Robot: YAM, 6 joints.
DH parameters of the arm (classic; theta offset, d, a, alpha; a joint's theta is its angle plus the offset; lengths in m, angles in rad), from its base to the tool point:
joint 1: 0 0.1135 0.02 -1.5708
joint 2: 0 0 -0.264 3.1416
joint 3: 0.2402 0 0.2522 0
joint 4: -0.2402 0 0.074 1.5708
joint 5: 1.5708 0 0 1.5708
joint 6: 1.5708 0.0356 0 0
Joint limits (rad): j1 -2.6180..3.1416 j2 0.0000..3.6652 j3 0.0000..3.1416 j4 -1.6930..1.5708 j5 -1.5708..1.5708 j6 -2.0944..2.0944
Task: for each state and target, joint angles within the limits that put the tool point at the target. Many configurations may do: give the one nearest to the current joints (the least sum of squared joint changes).
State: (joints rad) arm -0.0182 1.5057 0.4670 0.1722 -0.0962 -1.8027
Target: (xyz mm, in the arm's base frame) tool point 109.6 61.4 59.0
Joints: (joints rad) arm 0.4382 1.2736 0.0901 -0.0632 -0.2584 -1.8027
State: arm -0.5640 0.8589 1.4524 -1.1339 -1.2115 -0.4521
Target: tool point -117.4 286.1 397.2
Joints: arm -1.0705 0.0420 1.9003 -1.1463 -1.2935 -0.4521
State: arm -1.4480 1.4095 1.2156 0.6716 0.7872 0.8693
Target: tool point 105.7 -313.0 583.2
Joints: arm -1.1827 1.6818 1.9571 0.6613 0.6172 0.8693
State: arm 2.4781 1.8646 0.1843 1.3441 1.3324 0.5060
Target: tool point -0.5 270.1 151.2
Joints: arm 1.7011 1.7661 0.4258 1.3827 1.3341 0.5060
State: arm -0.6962 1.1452 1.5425 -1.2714 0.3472 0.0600
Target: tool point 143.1 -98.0 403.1
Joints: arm -0.5370 1.1107 1.4666 -1.3187 0.3142 0.0600
